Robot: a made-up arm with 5 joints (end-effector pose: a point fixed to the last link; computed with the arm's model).
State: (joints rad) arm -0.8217 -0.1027 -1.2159 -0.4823 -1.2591
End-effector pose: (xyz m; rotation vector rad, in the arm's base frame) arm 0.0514 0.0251 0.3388 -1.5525 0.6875 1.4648
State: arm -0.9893 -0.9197 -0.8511 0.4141 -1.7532
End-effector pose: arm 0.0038 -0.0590 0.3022 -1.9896 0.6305 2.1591
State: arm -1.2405 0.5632 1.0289 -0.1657 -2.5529
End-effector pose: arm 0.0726 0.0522 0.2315 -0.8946 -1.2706 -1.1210
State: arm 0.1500 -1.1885 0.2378 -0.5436 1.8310
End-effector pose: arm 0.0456 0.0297 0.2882 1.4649 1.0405 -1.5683
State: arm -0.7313 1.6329 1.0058 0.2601 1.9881
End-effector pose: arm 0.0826 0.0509 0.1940 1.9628 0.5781 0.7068
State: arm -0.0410 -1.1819 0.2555 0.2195 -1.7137
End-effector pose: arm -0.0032 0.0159 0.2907 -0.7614 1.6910 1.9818
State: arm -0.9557 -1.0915 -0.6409 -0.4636 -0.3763
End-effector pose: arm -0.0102 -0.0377 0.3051 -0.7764 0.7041 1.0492
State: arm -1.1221 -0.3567 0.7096 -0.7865 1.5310
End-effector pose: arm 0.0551 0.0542 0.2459 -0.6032 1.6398 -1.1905
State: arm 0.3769 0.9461 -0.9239 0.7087 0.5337
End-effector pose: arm 0.1637 0.0040 0.2602 -0.1942 -2.2997 0.4518
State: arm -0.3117 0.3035 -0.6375 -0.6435 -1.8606
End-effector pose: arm 0.1330 0.0404 0.3024 -1.2913 1.3169 2.1139
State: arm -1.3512 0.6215 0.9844 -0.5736 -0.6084
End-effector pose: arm 0.0437 0.0654 0.2231 0.9633 -1.7662 0.2177
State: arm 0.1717 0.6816 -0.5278 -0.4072 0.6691
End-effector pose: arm 0.1724 0.0228 0.2450 0.3616 2.7636 -0.9948
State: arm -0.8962 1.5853 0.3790 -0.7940 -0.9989
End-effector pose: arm 0.0806 0.0694 0.1517 0.1816 -1.7874 -0.3458
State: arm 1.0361 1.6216 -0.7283 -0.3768 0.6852
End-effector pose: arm 0.1408 -0.0617 0.1459 -0.9658 -2.1390 0.4184
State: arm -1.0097 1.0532 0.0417 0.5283 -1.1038
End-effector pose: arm 0.1018 0.1133 0.2181 -0.1093 -1.5435 -0.0379
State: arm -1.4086 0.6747 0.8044 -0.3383 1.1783
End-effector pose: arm 0.0374 0.0529 0.2138 2.0898 -1.0392 1.9836
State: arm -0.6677 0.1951 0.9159 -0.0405 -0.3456
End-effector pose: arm 0.0769 0.0610 0.2554 0.4664 -1.9855 0.0597
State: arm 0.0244 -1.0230 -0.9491 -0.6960 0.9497
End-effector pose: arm -0.0151 0.0415 0.3301 0.9371 0.4259 -0.2469
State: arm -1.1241 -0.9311 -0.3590 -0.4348 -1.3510
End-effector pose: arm 0.0214 -0.0342 0.3125 -1.7986 0.4722 1.7656
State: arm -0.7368 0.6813 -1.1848 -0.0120 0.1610
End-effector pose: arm 0.1062 0.0966 0.2856 -0.8861 2.4492 0.0512
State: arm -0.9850 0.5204 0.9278 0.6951 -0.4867
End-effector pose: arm 0.0759 0.0857 0.2434 0.0712 -1.0905 0.6450
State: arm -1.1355 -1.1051 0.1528 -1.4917 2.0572
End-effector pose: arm 0.0399 0.0024 0.3347 1.3726 1.3672 0.0328
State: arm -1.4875 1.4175 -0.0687 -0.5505 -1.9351
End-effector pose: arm 0.0596 0.0995 0.1656 0.2662 -1.3522 -0.9199
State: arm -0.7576 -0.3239 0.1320 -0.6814 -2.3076
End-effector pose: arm 0.0829 0.0348 0.2978 1.4242 -0.5697 -2.3972
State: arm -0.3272 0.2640 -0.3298 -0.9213 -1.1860
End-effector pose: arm 0.1317 0.0524 0.2912 -1.0054 1.7916 1.4534
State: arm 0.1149 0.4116 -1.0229 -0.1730 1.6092
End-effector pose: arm 0.1544 0.0202 0.2900 0.8592 1.7198 -1.8743
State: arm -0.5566 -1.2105 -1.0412 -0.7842 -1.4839
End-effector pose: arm -0.0396 -0.0373 0.2885 -1.4703 -0.3298 0.5273
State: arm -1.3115 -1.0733 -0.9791 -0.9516 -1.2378
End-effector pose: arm 0.0177 -0.0791 0.3066 -1.1334 -0.7095 1.2121
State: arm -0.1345 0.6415 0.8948 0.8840 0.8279
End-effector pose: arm 0.1244 0.0497 0.2490 0.8381 -0.6268 0.4203
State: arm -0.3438 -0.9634 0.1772 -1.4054 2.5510
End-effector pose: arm 0.0614 0.0171 0.3277 2.1331 0.7237 -1.0118
